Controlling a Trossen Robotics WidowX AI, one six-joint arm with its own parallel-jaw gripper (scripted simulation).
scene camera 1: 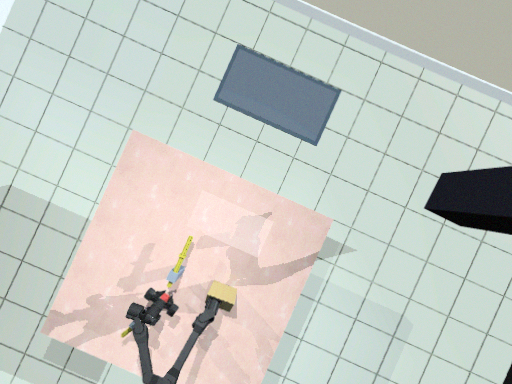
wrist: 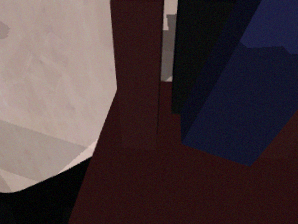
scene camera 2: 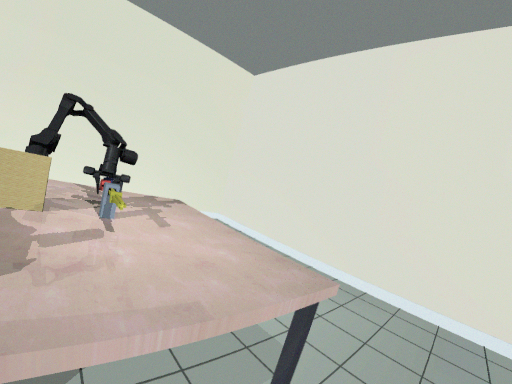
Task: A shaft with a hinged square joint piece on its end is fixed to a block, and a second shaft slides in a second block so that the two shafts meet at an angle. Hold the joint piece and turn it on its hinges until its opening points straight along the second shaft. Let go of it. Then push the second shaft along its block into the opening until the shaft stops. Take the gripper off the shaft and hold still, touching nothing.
I see a red joint piece [wrist: 139,162].
